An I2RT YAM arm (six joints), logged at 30 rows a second.
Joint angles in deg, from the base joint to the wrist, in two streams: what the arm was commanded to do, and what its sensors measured. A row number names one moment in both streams.
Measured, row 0: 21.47, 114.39, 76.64, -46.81, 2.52, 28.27
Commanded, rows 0 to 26: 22.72, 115.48, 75.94, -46.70, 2.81, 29.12; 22.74, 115.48, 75.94, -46.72, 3.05, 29.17; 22.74, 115.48, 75.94, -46.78, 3.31, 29.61; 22.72, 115.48, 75.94, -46.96, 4.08, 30.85; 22.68, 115.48, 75.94, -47.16, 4.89, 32.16; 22.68, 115.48, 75.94, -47.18, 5.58, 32.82; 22.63, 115.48, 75.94, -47.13, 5.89, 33.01; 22.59, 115.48, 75.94, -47.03, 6.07, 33.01; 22.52, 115.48, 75.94, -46.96, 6.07, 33.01; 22.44, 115.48, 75.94, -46.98, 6.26, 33.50; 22.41, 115.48, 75.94, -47.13, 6.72, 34.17; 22.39, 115.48, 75.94, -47.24, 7.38, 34.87; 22.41, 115.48, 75.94, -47.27, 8.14, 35.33; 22.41, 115.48, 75.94, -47.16, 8.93, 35.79; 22.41, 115.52, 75.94, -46.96, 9.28, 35.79; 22.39, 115.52, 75.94, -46.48, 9.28, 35.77; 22.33, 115.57, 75.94, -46.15, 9.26, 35.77; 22.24, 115.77, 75.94, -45.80, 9.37, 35.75; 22.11, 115.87, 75.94, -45.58, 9.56, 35.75; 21.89, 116.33, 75.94, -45.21, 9.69, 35.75; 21.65, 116.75, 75.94, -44.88, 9.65, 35.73; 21.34, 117.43, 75.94, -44.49, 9.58, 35.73; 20.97, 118.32, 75.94, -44.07, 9.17, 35.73; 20.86, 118.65, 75.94, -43.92, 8.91, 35.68; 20.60, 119.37, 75.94, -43.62, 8.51, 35.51; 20.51, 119.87, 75.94, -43.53, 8.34, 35.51; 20.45, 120.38, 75.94, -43.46, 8.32, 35.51
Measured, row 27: 21.50, 115.87, 76.82, -43.53, 6.98, 34.37
